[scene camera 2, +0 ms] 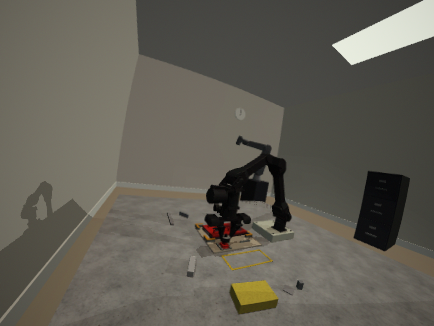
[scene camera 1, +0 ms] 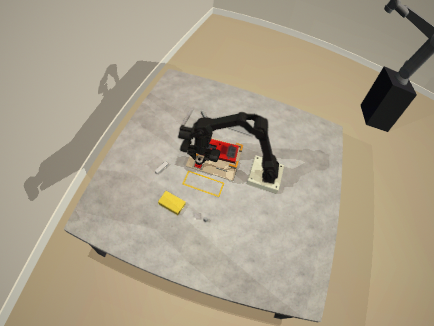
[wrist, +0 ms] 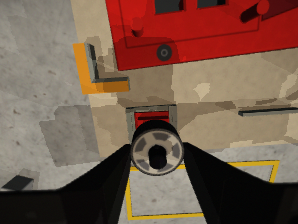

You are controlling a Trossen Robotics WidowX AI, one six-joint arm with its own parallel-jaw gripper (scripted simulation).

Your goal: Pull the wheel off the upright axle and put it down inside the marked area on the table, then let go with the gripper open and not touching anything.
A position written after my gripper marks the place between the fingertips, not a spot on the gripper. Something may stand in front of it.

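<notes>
Wheel (wrist: 152, 132). Red fixture block (wrist: 140, 41). My gripper (scene camera 2: 225, 238), also in the wrist view (wrist: 156, 148).
</notes>
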